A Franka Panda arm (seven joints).
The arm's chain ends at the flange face. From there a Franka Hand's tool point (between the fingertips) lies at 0.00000 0.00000 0.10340 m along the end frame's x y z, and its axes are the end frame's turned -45 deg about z.
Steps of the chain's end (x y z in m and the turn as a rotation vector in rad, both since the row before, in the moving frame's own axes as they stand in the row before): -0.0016, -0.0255, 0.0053, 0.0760, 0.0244, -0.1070; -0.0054, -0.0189, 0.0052, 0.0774, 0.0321, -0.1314; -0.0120, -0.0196, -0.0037, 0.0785, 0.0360, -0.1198; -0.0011, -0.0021, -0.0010, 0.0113, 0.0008, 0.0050; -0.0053, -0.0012, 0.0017, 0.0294, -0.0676, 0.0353; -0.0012, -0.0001, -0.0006, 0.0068, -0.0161, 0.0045; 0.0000, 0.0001, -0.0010, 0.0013, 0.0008, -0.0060; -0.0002, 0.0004, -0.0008, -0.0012, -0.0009, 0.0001; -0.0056, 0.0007, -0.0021, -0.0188, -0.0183, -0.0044; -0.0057, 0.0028, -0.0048, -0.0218, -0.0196, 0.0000; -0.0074, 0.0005, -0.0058, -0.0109, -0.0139, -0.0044; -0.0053, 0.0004, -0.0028, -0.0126, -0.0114, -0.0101
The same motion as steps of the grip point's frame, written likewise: 0.0240, -0.0233, 0.0050, 0.0365, 0.0710, -0.1070; 0.0173, -0.0210, 0.0048, 0.0320, 0.0774, -0.1314; 0.0135, -0.0259, -0.0041, 0.0301, 0.0810, -0.1198; 0.0016, -0.0030, -0.0010, 0.0074, 0.0086, 0.0050; -0.0056, -0.0117, 0.0014, 0.0686, -0.0270, 0.0353; -0.0015, -0.0026, -0.0006, 0.0162, -0.0066, 0.0045; 0.0001, 0.0000, -0.0010, 0.0004, 0.0015, -0.0060; -0.0006, 0.0002, -0.0008, -0.0002, -0.0015, 0.0001; -0.0072, -0.0034, -0.0021, -0.0004, -0.0262, -0.0044; -0.0090, -0.0019, -0.0048, -0.0016, -0.0293, 0.0000; -0.0074, -0.0051, -0.0058, 0.0021, -0.0175, -0.0044; -0.0058, -0.0034, -0.0028, -0.0008, -0.0170, -0.0101
